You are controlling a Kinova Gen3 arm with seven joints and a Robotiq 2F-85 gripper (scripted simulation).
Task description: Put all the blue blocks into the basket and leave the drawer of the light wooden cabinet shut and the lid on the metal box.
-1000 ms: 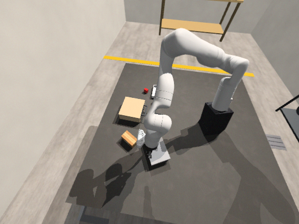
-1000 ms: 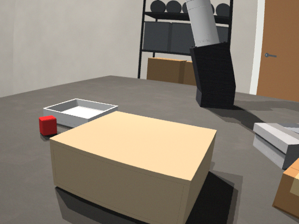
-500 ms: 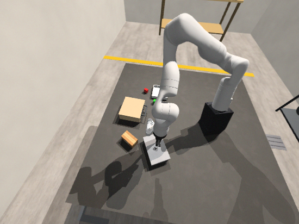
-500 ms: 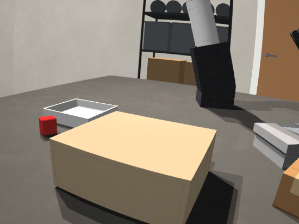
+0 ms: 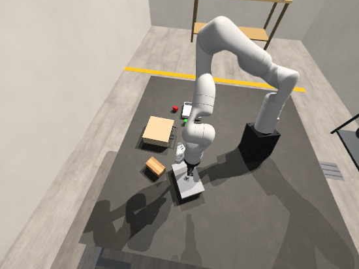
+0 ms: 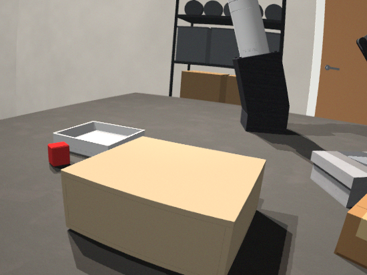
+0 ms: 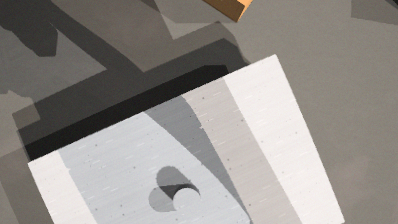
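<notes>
The lid lies 14 cm below my hand. From my hand the other things lie so: grey metal box: 16 cm below; brown box: 20 cm ahead, 15 cm below; drawer: 26 cm ahead, 24 cm to the right, 16 cm below.
</notes>
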